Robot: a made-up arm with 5 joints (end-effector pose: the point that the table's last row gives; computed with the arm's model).
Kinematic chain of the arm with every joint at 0, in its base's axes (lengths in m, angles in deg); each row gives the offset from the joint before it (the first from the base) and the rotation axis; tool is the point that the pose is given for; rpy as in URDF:
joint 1: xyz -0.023 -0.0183 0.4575 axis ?
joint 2: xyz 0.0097 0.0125 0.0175 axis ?
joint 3: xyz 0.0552 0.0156 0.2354 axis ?
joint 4: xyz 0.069 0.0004 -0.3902 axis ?
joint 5: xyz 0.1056 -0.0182 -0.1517 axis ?
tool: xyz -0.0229 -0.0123 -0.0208 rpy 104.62 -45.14 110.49
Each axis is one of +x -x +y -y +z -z.
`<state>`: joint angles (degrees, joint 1 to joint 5).
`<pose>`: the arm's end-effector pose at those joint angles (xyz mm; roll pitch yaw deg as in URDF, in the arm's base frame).
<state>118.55 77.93 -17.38 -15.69 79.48</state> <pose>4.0 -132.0 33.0 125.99 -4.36 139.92</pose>
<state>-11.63 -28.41 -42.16 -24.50 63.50</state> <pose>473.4 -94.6 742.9 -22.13 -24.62 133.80</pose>
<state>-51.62 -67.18 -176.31 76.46 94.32</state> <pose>-381.1 488.7 919.0 -71.13 32.59 114.90</pose>
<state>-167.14 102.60 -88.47 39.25 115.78</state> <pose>-134.8 -81.0 -212.2 100.33 8.10 -170.91</pose>
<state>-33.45 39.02 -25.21 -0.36 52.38</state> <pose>167.2 -118.9 40.9 118.95 -37.06 15.19</pose>
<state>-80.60 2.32 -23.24 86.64 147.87</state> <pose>37.2 -180.3 189.2 70.06 12.68 -106.64</pose>
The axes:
joint 1: +z
joint 2: +y
joint 3: +y
joint 4: +y
joint 5: -z

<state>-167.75 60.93 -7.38 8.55 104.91</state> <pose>117.9 -24.1 85.1 109.77 16.78 -163.64</pose>
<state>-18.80 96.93 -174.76 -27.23 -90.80</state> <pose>700.5 -277.7 536.0 142.27 54.97 -172.30</pose>
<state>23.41 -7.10 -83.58 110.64 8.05</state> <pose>382.2 158.6 599.2 133.24 -45.90 105.22</pose>
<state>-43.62 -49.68 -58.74 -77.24 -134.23</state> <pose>27.6 -63.1 1017.0 -68.43 42.51 -103.52</pose>
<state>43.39 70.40 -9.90 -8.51 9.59</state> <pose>-127.3 -114.2 79.7 171.60 -32.79 98.87</pose>
